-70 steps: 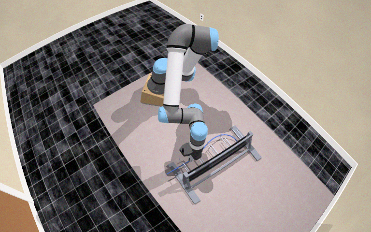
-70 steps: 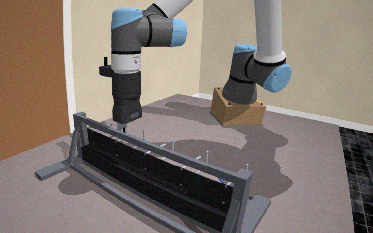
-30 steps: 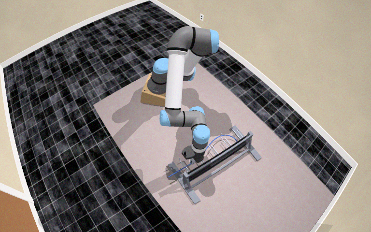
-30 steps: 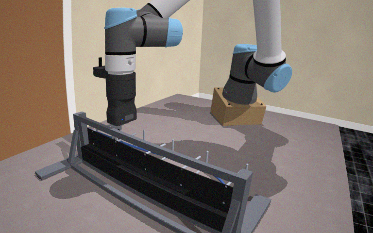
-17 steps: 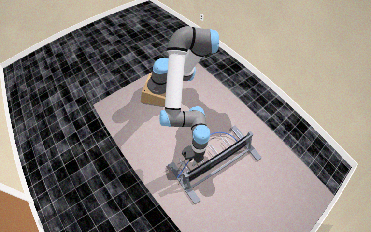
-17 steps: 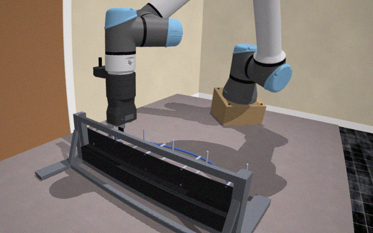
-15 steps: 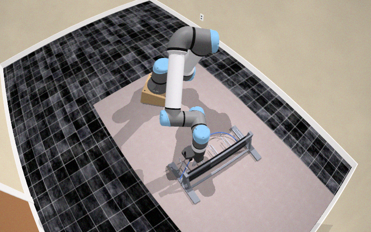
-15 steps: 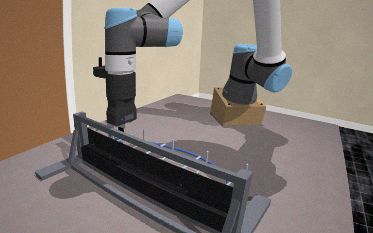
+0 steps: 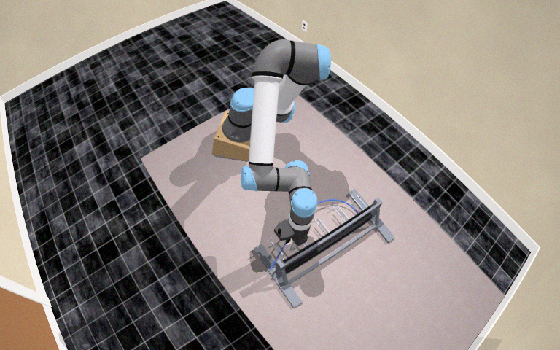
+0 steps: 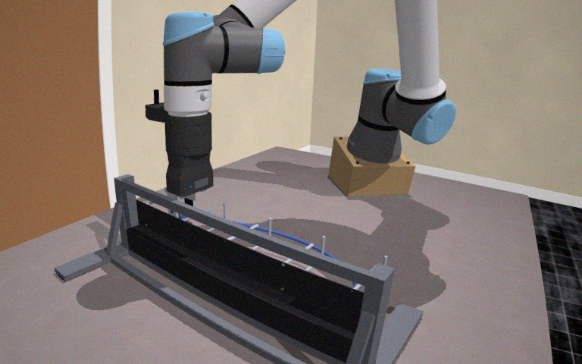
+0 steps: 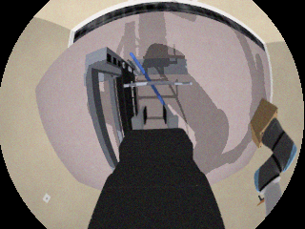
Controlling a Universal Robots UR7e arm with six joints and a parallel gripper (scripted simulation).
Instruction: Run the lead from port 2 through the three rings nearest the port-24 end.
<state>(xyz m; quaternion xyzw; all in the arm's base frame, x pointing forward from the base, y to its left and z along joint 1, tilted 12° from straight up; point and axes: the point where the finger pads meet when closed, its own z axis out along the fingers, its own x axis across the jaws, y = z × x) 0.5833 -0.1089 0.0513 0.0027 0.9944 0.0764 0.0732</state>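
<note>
Right now my hand is 60 mm short of the rack, 150 mm to the right of it and 20 mm above it.
</note>
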